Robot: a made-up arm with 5 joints. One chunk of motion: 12 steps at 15 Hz.
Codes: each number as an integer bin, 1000 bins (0 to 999) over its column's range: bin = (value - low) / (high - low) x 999, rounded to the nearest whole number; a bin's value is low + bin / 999 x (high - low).
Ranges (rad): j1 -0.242..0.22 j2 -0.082..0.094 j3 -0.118..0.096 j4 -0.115..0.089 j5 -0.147..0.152
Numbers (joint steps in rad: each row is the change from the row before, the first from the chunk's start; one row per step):
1: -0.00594 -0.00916 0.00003 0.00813 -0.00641
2: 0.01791 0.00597 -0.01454 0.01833 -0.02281
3: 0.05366 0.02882 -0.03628 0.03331 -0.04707
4: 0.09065 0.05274 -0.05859 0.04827 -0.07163
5: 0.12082 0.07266 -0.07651 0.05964 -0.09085
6: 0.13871 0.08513 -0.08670 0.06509 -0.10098
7: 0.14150 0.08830 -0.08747 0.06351 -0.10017
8: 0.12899 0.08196 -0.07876 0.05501 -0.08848
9: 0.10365 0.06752 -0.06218 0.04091 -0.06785
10: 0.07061 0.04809 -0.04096 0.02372 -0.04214
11: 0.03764 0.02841 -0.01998 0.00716 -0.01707
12: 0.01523 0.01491 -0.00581 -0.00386 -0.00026
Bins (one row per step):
1: 510 413 551 603 470
2: 562 499 483 653 415
3: 639 629 381 726 334
4: 719 765 277 800 252
5: 785 878 194 855 188
6: 823 949 146 882 154
7: 829 967 143 874 156
8: 802 931 183 833 196
9: 747 849 261 764 264
10: 676 738 360 679 350
11: 605 627 458 598 434
12: 556 550 524 544 490

